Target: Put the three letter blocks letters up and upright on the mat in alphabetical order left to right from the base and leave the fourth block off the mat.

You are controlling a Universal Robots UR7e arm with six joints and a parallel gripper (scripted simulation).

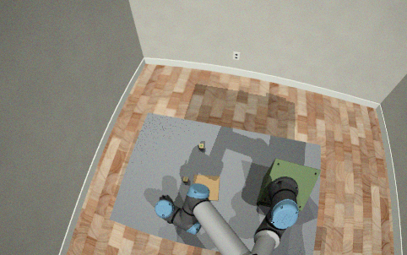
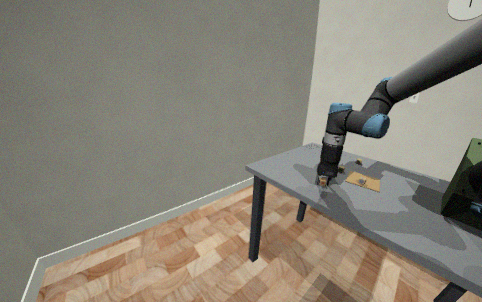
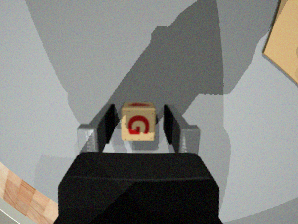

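Now: hand 90 mm past the mat, 210 mm to the left of it and 20 mm above it. From my hand the other things lie so: block: 20 mm ahead, 210 mm to the right, 10 mm below.
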